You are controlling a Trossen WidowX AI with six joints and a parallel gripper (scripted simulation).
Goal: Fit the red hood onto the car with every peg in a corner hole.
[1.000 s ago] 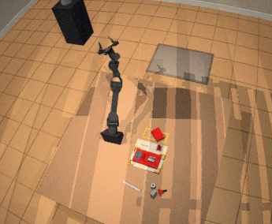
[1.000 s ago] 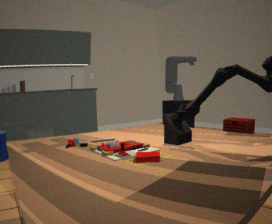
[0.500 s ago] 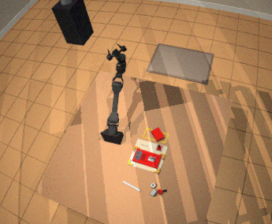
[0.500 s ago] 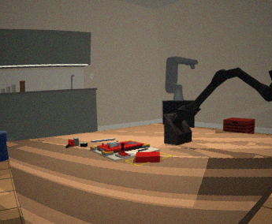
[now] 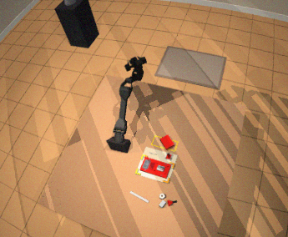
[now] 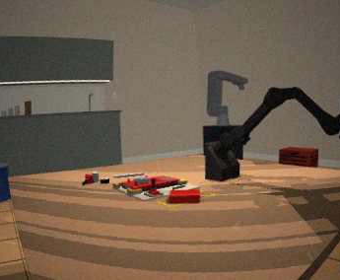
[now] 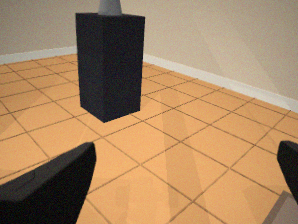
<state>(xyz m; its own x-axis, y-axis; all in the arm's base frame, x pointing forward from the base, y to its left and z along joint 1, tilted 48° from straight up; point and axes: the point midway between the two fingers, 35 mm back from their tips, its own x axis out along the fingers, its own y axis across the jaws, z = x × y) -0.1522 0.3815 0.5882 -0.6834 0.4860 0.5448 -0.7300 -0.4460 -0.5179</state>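
Right now the red hood is 57 cm to the right of my gripper tip, 50 cm ahead of it and 19 cm below it. Round my gripper tip: grey bar (103 cm to the right, 46 cm ahead, 20 cm below); then grey engine block (78 cm to the right, 53 cm ahead, 18 cm below).
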